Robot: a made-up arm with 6 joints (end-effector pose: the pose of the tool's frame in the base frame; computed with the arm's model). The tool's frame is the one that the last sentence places.
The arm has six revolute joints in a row. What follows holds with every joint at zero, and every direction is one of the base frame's.
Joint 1 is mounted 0.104 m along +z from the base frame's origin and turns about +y.
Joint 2 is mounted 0.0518 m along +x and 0.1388 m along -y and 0.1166 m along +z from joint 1 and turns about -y.
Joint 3 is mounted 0.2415 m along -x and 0.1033 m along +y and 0.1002 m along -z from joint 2 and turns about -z.
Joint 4 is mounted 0.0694 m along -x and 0.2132 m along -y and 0.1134 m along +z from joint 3 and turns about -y.
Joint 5 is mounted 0.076 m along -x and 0.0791 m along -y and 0.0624 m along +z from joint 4 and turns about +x.
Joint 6 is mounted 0.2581 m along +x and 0.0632 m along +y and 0.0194 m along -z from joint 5 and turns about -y.
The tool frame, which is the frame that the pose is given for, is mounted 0.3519 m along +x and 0.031 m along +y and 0.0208 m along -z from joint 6; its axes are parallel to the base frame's.
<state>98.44 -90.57 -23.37 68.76 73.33 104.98</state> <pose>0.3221 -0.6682 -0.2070 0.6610 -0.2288 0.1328 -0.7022</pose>
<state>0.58 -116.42 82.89 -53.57 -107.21 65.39</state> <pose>-0.1190 -0.0856 0.6185 0.2793 -0.0711 0.8860 0.3632</pose>
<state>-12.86 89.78 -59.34 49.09 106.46 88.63</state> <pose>-0.2515 -0.3393 0.4945 0.1136 0.6824 -0.3211 0.6467</pose>
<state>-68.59 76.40 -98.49 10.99 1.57 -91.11</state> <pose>0.1206 0.1312 0.3619 0.5547 -0.7044 -0.3404 -0.2831</pose>
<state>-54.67 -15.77 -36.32 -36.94 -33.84 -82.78</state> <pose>0.1070 -0.4244 -0.0956 0.6977 -0.4973 0.4988 -0.1311</pose>
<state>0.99 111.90 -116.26 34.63 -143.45 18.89</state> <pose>-0.1498 0.4578 0.0089 0.5729 0.3529 0.7080 0.2144</pose>
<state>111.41 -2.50 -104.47 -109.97 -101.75 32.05</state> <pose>-0.2983 -0.2789 0.1944 0.1888 -0.4464 0.2105 -0.8490</pose>
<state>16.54 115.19 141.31 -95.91 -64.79 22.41</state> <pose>0.6180 0.1593 0.0160 0.7524 0.6200 -0.2212 -0.0242</pose>
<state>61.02 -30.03 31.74 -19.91 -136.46 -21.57</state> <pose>0.0838 -0.6737 0.2314 0.0402 0.6775 -0.5018 -0.5362</pose>
